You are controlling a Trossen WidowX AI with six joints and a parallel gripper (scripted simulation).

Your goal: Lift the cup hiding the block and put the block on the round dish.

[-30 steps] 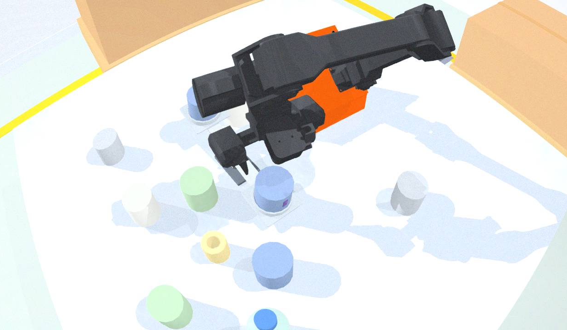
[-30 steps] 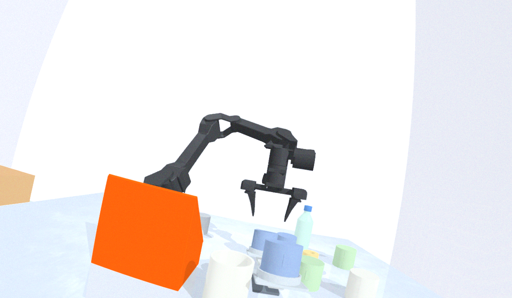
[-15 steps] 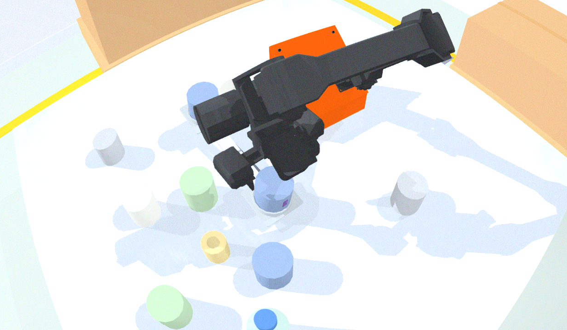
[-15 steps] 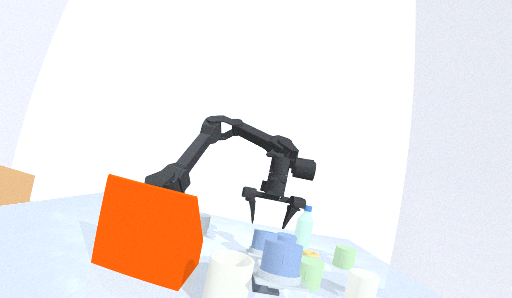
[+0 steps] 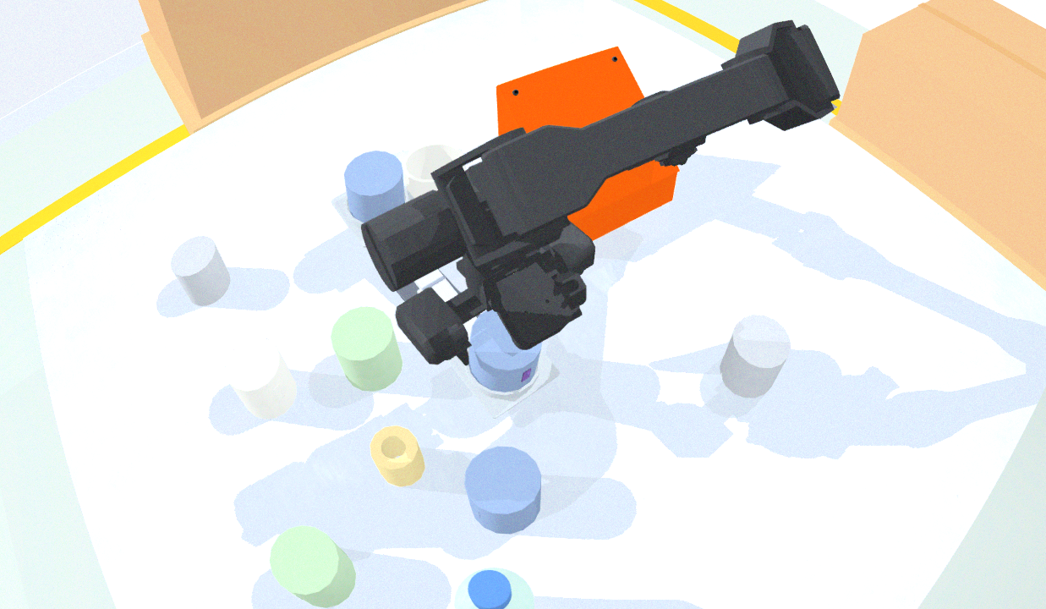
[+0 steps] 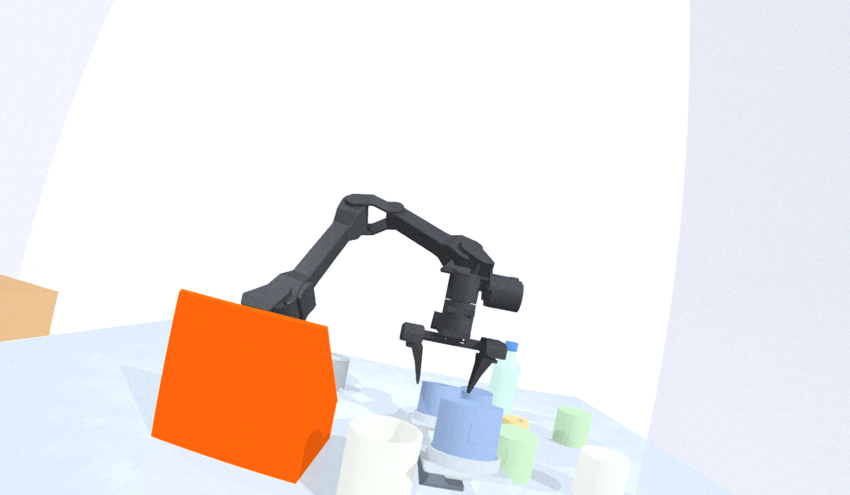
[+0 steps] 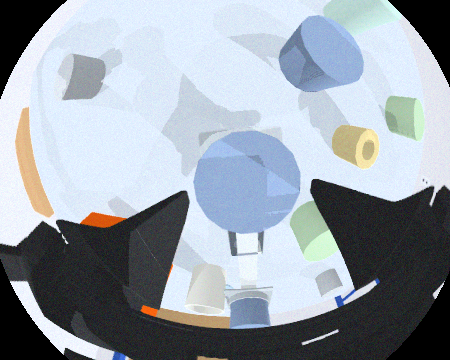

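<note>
The pale teal block is 40 mm below my gripper tip. Round my gripper tip: yellow ring: 150 mm ahead, 30 mm to the left, 60 mm below; then balance: 10 mm ahead, 140 mm to the right, 50 mm below; then bottle: 150 mm ahead, 230 mm to the left, 30 mm above.
</note>
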